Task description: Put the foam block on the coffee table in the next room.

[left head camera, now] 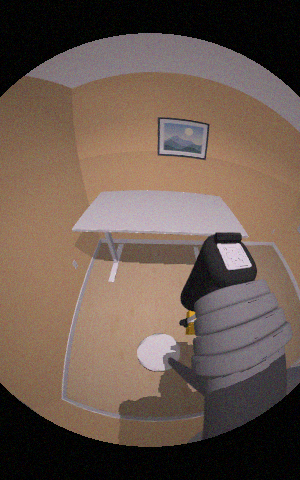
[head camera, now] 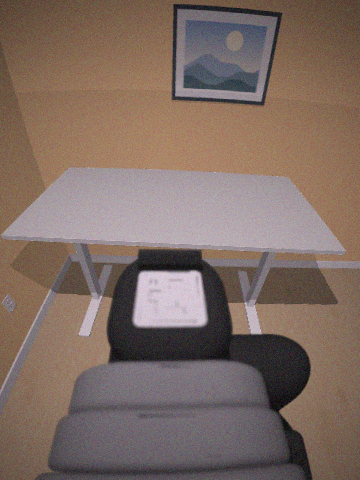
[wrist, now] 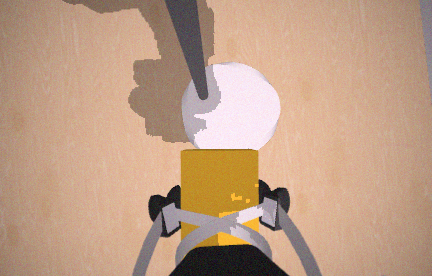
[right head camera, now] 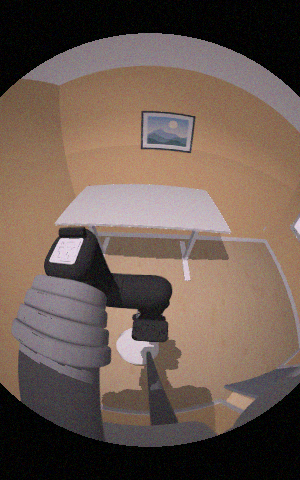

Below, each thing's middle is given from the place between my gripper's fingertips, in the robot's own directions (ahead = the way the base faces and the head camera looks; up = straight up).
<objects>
Now: hand 20 mm below the yellow foam block (wrist: 217,182).
</objects>
